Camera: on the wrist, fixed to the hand. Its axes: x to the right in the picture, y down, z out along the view.
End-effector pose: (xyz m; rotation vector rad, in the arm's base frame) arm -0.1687 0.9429 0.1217 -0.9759 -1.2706 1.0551
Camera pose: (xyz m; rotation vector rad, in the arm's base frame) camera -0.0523 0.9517 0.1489 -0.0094 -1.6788 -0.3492
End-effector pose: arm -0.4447 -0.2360 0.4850 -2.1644 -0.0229 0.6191
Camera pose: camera -0.3742 -0.2974 0.5600 -1.7399 -1.6654 -0.3066
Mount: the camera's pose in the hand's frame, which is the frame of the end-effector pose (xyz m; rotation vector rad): 0.0160 -0.0317 -0.1145 -0.3254 -0.0093 -1.5295
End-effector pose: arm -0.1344 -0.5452 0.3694 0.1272 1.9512 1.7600
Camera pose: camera -0.1885 -0.6476 0.3383 -1.1328 1.0181 0.8918
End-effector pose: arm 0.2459 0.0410 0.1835 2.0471 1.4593 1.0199
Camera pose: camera 0.1415 0.0589 0.2397 0.3156 1.9860 0.4520
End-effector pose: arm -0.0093 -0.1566 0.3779 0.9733 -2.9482 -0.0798
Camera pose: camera 0.0024 -0.1959 0.4906 2.6821 -1.3932 -0.5251
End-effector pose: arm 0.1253 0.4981 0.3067 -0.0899 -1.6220 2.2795
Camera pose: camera 0.1459 0.6159 0.2988 0.7885 -1.2306 0.8313
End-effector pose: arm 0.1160 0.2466 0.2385 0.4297 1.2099 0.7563
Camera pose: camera 0.0197 0.2259 0.1702 -0.7471 1.0160 -0.3929
